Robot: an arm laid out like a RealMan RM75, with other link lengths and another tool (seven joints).
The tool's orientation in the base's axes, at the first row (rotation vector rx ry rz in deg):
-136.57 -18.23 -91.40
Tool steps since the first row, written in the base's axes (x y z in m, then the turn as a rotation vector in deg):
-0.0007 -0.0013 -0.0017 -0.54 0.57 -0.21
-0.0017 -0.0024 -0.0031 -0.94 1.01 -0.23
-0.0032 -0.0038 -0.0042 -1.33 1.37 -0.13
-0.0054 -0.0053 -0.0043 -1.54 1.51 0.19
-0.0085 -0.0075 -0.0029 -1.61 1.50 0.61
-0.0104 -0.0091 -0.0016 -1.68 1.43 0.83
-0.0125 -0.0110 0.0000 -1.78 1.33 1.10
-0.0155 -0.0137 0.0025 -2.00 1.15 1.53
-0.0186 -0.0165 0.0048 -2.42 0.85 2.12
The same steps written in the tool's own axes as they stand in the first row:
-0.0019 0.0012 -0.0004 -0.37 -0.69 -0.21
-0.0036 0.0020 -0.0011 -0.53 -1.23 -0.40
-0.0052 0.0029 -0.0025 -0.57 -1.71 -0.66
-0.0062 0.0037 -0.0049 -0.34 -1.93 -0.91
-0.0062 0.0046 -0.0088 0.02 -1.98 -1.13
-0.0057 0.0054 -0.0115 0.20 -1.96 -1.30
-0.0051 0.0064 -0.0145 0.40 -1.92 -1.51
-0.0040 0.0078 -0.0189 0.71 -1.86 -1.92
-0.0032 0.0092 -0.0234 1.09 -1.76 -2.60

